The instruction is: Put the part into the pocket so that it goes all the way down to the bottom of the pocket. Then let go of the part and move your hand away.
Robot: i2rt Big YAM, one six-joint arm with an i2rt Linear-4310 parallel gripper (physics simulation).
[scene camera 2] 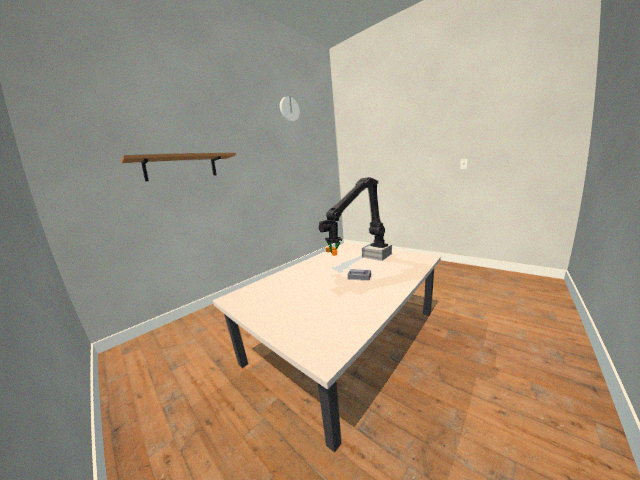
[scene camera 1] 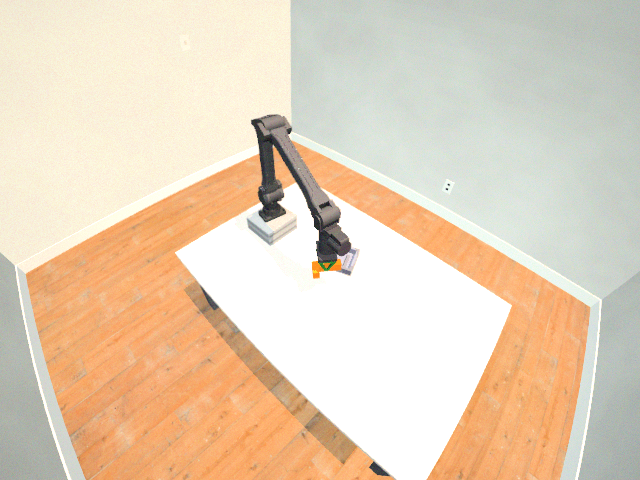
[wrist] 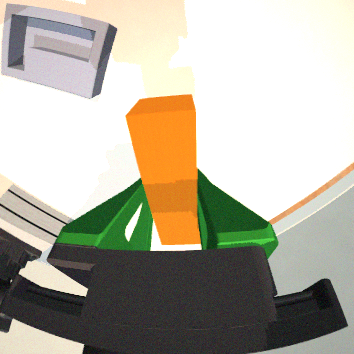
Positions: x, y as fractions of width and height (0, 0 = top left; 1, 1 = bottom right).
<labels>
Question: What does my gripper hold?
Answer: An orange L-shaped block.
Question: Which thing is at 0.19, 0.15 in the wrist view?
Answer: A grey pocket block.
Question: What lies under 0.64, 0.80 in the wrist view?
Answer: My gripper.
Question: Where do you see an orange L-shaped block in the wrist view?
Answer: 0.46, 0.37
</labels>
